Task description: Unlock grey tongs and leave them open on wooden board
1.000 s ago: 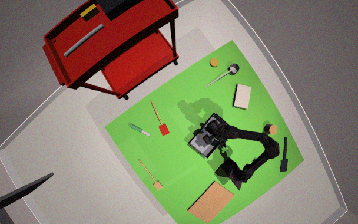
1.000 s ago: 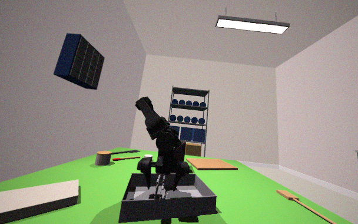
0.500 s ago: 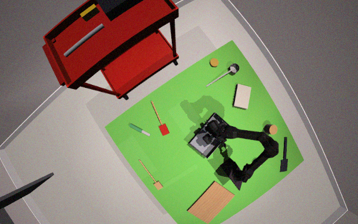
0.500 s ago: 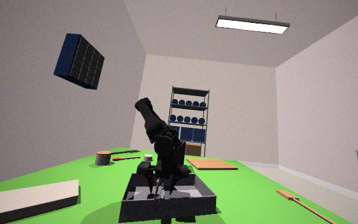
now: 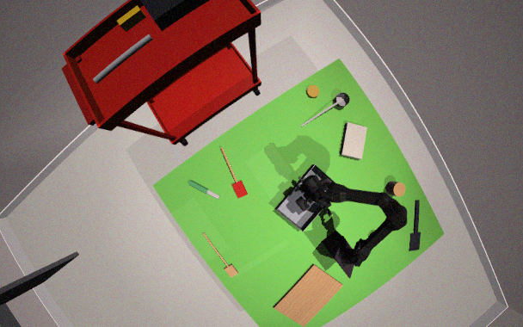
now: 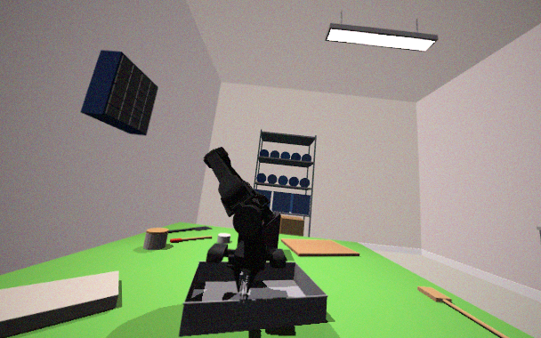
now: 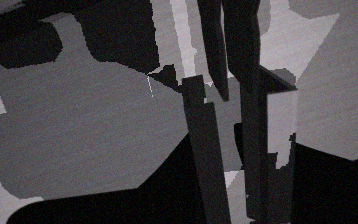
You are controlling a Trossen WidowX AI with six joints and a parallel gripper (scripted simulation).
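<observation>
The grey roasting tin is 2 cm to the left of my gripper tip and 2 cm behind it. From my gripper tip the other things lie so: red brush 39 cm to the right, 37 cm behind, 2 cm below; wooden board 57 cm behind, 28 cm to the left, 2 cm below; cork-topped jar 45 cm to the right, 24 cm behind.
</observation>
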